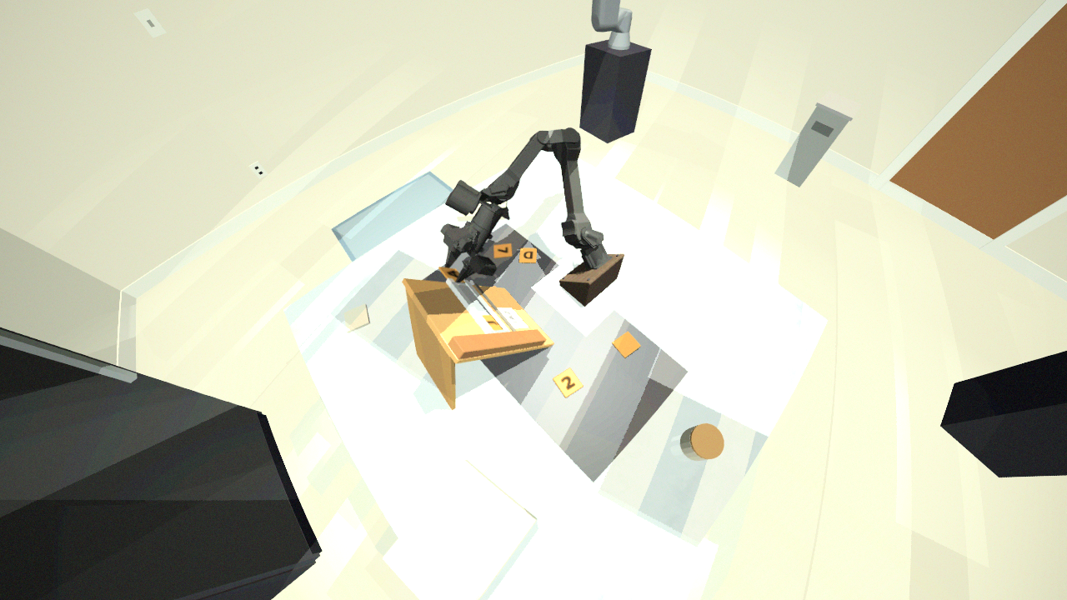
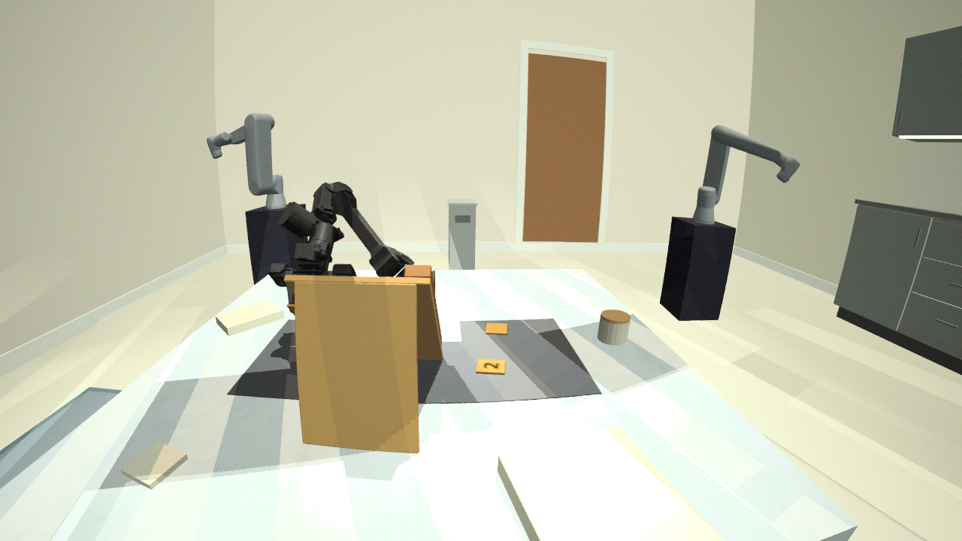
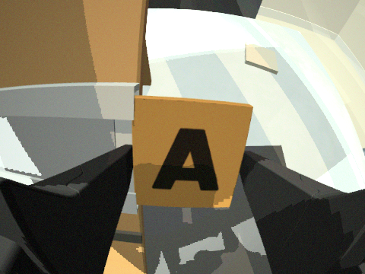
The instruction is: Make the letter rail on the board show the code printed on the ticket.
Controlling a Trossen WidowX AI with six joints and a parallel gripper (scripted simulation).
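Right now my gripper tip is 160 mm to the right of the white ticket, 80 mm above it and 70 mm past it. Also, from my gripper tip: grey mat (190 mm to the left, 170 mm behind, 160 mm below); then pale pad (300 mm ahead, 180 mm to the right, 150 mm below); then round tan-lidded canister (700 mm to the left, 240 mm behind, 120 mm below).
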